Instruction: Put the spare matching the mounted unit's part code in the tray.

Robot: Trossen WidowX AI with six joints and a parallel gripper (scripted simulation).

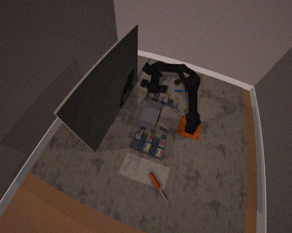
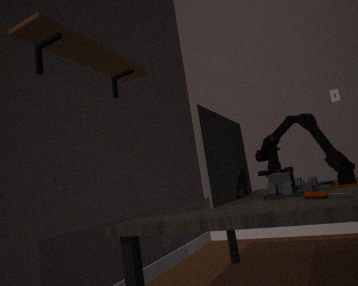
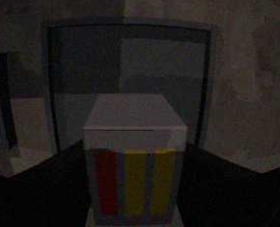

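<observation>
Now: gripper tip 2 cm above the grey tray. Round my gripper tip: grey spare rack: 15 cm behind, 37 cm to the left, 2 cm below; then blue pen: 19 cm behind, 17 cm to the right, 2 cm below; then tall black panel: 17 cm ahead, 22 cm to the left, 20 cm above.
</observation>
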